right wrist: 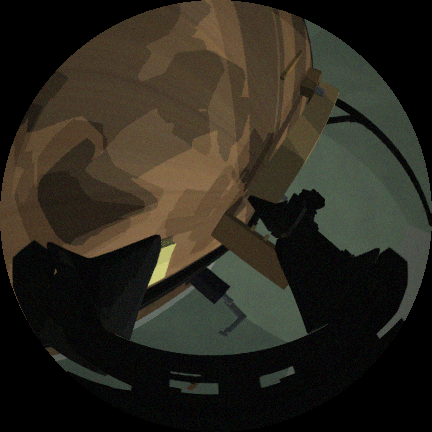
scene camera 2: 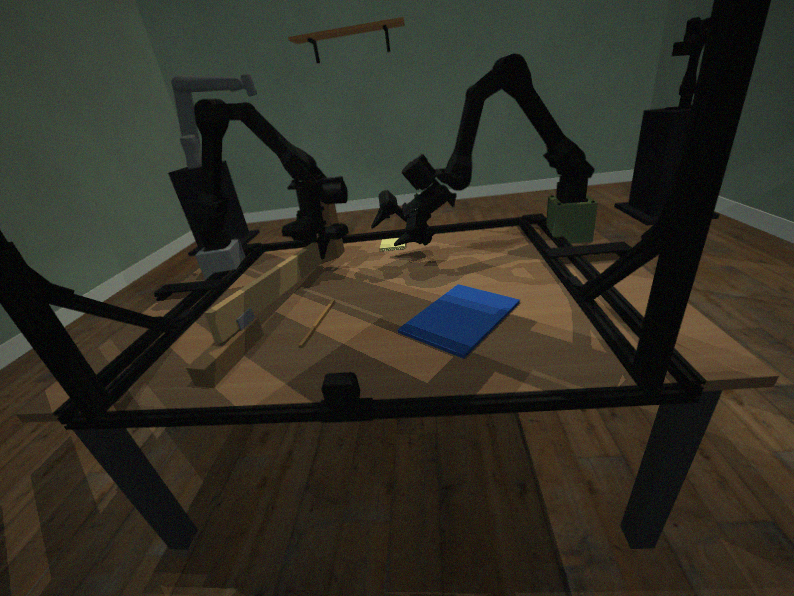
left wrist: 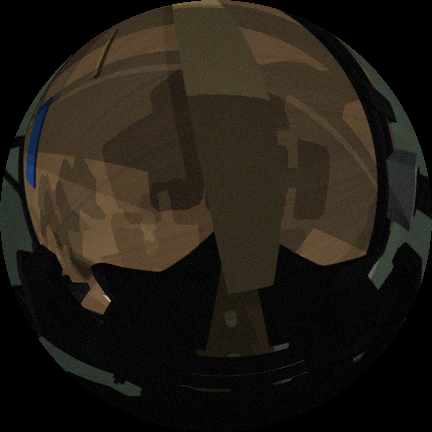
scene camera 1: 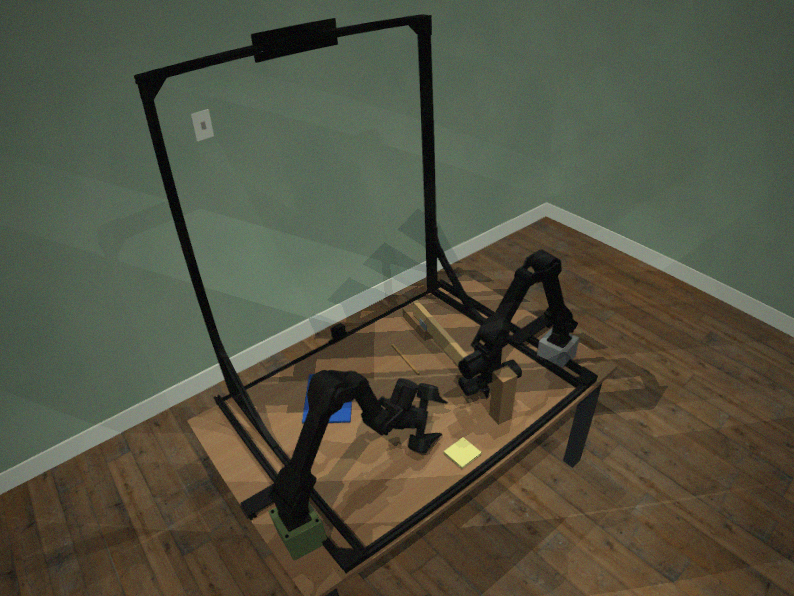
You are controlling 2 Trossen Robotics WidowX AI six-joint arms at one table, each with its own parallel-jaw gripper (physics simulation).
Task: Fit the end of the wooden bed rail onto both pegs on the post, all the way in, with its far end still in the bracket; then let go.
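Frame: origin at the left arm's base, x right, y up, z back, level; centimetres.
Seen in the pictures: left gripper, between the fingertips: (right wrist: 249, 198) (scene camera 2: 319, 258) (scene camera 1: 489, 395); right gripper, between the fingertips: (right wrist: 219, 243) (scene camera 2: 383, 236) (left wrist: 74, 293) (scene camera 1: 444, 418); left arm's base, origin of its link: (scene camera 2: 217, 246) (scene camera 1: 559, 339); right arm's base, origin of its link: (scene camera 2: 571, 199) (scene camera 1: 294, 516).
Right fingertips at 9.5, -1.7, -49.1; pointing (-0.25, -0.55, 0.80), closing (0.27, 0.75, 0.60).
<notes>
Offsets run from my right fingertips to a thing's top centre, as dx, dy, dz. "pt": to the spot under its first point.
The wooden rail {+18.8, +4.5, +26.1} (scene camera 1: 439, 333) (scene camera 2: 275, 282) (left wrist: 235, 150) (right wrist: 295, 145) runs from the grey bracket {pt +32.8, -1.1, +29.2} (scene camera 1: 423, 325) (scene camera 2: 244, 318) (right wrist: 319, 91) toward the upright brown post {pt -11.1, +4.2, +13.2} (scene camera 1: 503, 399) (right wrist: 252, 250). My left gripper (left wrist: 235, 234) is shut on the rail near its post-side end. In the right wrist view small pegs stand out from the post, and a gap shows between post and rail end. In the left wrist view a peg {pt -5.9, -0.3, +16.9} (left wrist: 230, 319) shows beyond the rail end. The far end lies at the bracket; its seating is unclear. My right gripper (scene camera 1: 442, 418) (scene camera 2: 385, 235) (right wrist: 219, 243) is open and empty, above the table.
A yellow pad {-9.1, -5.4, -2.8} (scene camera 1: 462, 452) (right wrist: 163, 264) lies near the front edge by the post. A blue folder-like slab {+36.7, -5.7, -12.3} (scene camera 2: 458, 319) (left wrist: 37, 145) and a thin stick {+30.1, -5.8, +16.5} (scene camera 1: 405, 359) (scene camera 2: 316, 323) lie on the table. A black frame (scene camera 1: 428, 160) rises at the back.
</notes>
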